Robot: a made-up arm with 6 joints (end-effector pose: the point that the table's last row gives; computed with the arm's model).
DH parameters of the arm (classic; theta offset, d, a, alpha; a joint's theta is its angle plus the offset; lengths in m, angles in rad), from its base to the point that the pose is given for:
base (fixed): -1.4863 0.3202 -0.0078 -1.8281
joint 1: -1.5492 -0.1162 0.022 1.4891
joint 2: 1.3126 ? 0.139 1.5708
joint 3: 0 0.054 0.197 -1.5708
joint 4: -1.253 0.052 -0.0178 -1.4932
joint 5: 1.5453 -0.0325 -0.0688 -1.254
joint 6: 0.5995 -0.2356 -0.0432 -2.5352
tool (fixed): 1.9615 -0.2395 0 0
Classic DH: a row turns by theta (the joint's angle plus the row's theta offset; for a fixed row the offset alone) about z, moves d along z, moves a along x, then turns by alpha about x.
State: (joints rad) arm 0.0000 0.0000 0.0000 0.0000 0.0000 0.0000
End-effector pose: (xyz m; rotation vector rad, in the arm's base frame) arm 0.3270 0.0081 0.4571 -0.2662 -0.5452 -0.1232
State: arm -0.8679 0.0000 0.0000 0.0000 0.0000 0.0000
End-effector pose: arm 0.2983 0.1803 0.4036 -1.0135 -0.6729 0.3231
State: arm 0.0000 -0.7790 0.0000 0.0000 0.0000 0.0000
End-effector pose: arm 0.1414 0.0081 0.7372 -0.2122 -1.3182 -0.2288
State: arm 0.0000 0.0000 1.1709 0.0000 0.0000 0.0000
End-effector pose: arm 0.0658 0.2261 0.4571 0.0830 -0.6287 1.0104
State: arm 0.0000 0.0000 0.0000 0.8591 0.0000 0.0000
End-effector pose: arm 0.3173 0.0081 0.3717 -0.2908 0.3078 -0.0011
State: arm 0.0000 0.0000 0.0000 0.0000 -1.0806 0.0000
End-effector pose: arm 0.3019 0.0619 0.3940 -1.1594 -0.6957 0.4938
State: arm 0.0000 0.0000 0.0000 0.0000 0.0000 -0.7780
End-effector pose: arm 0.3078 0.1150 0.4571 -0.0402 -0.6157 0.6305
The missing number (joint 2, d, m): -0.0782
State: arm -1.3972 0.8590 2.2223 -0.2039 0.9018 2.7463
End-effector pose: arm 0.0113 0.0465 0.4503 -2.5836 0.5296 -0.4984
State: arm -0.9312 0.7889 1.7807 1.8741 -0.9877 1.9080
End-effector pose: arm -0.0242 0.2142 0.2388 -1.3669 -0.2548 2.1037
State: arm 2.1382 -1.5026 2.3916 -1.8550 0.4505 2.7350
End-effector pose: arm 0.0151 0.0348 0.3052 2.1117 -0.2706 -0.7602
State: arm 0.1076 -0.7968 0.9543 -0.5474 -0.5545 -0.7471
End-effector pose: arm -0.0450 0.2415 0.5147 -0.9238 -1.9694 1.4133
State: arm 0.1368 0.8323 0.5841 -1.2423 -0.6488 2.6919
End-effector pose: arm -0.0567 0.0759 0.1424 -0.0580 -0.0586 -2.5565
